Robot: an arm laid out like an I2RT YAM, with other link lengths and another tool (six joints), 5 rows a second.
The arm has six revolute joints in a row. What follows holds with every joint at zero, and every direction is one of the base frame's.
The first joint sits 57.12 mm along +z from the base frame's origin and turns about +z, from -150 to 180 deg.
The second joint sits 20.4 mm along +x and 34.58 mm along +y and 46.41 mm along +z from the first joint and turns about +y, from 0 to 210 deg.
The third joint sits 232.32 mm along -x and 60.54 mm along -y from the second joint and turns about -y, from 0 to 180 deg.
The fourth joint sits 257.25 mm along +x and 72.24 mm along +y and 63 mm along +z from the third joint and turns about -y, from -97 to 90 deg.
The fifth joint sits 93.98 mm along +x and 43.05 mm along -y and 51.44 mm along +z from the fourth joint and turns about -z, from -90 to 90 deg.
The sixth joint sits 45.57 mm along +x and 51.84 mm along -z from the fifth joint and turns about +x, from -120 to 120 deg.
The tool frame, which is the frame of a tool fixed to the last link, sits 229 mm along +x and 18 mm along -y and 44 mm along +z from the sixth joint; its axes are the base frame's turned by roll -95.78, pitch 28.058 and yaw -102.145 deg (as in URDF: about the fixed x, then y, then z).
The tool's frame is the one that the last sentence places.
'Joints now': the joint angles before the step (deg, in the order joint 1, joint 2, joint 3, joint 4, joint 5, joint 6). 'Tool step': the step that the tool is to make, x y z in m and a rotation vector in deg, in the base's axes. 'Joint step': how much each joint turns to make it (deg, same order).
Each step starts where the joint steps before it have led.
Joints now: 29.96, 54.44, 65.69, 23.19, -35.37, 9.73
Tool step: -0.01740, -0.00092, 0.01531, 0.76, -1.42, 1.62
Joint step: 0.86, -0.21, 1.87, -0.19, -0.66, 0.48
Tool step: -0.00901, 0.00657, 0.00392, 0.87, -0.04, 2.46
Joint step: 1.56, 0.93, 0.17, 2.07, -0.28, 1.38
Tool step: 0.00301, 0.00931, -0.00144, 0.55, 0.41, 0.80
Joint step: 1.67, 1.82, 0.13, 1.66, 1.11, 0.02
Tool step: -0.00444, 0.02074, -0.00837, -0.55, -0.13, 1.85
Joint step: 3.30, 2.08, -0.16, 1.13, 0.84, -1.57
